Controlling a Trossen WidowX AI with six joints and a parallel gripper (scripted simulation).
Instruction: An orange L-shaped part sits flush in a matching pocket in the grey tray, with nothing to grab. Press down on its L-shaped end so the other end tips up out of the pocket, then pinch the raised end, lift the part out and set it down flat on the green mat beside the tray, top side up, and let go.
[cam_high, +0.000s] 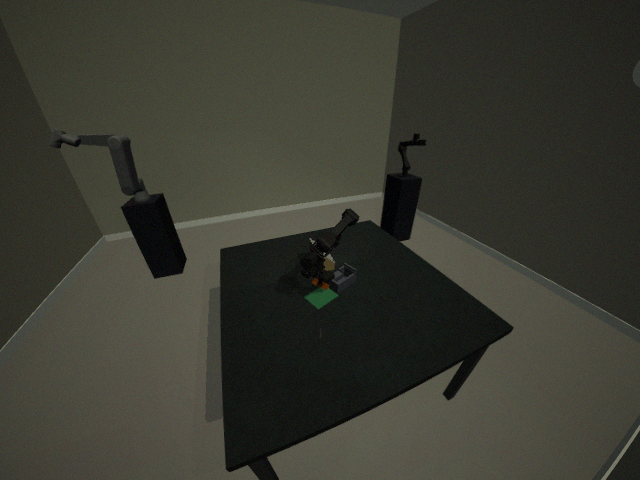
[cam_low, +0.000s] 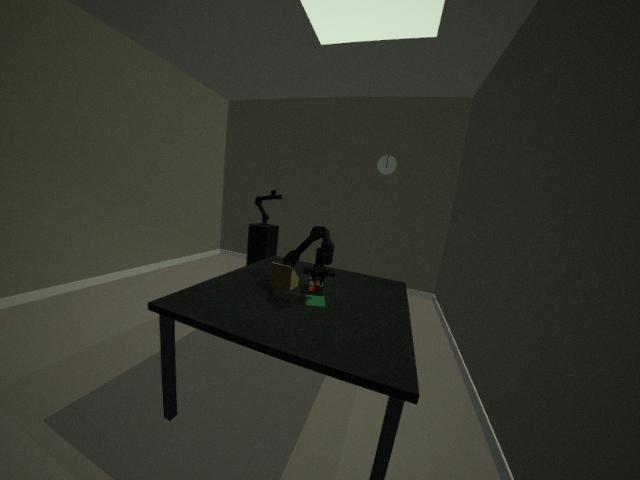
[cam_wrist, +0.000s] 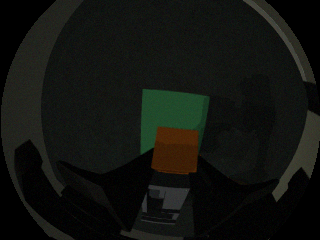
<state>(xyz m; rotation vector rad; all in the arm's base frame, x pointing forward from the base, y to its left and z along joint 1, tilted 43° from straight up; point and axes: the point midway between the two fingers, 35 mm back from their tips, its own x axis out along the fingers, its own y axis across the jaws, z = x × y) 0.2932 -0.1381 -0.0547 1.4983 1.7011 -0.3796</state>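
Now: gripper tip 12 cm above the green mat, 2 cm to the right of it and 1 cm past it. The rest, counted from my gripper tip: orange L-shaped part 3 cm below, 3 cm behind, 2 cm to the left.
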